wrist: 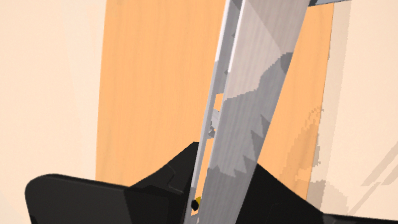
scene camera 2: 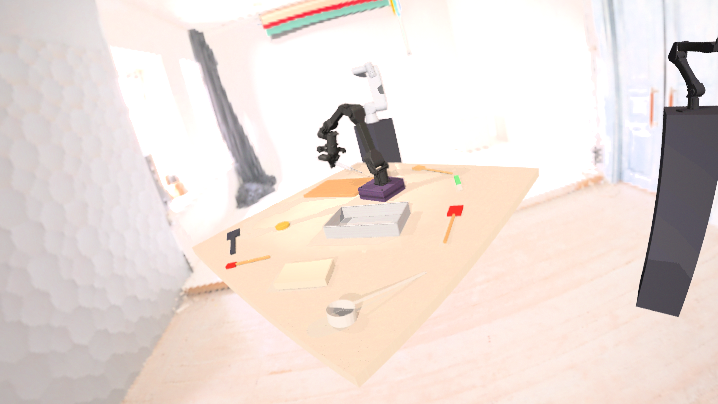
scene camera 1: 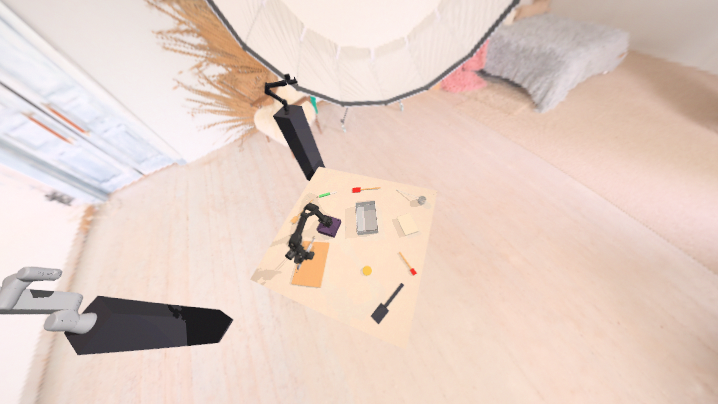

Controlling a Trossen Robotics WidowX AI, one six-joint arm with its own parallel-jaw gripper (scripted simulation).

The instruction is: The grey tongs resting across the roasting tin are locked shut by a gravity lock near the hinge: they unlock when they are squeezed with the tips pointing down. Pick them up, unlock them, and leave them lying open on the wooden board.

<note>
In view: the gripper (wrist: pixel 215 152), a wooden board (scene camera 1: pixel 310 274) and a grey roasting tin (scene camera 2: pixel 385 219).
The wooden board is seen too in the wrist view (wrist: pixel 156 70) and in scene camera 2 (scene camera 2: pixel 339 187).
</note>
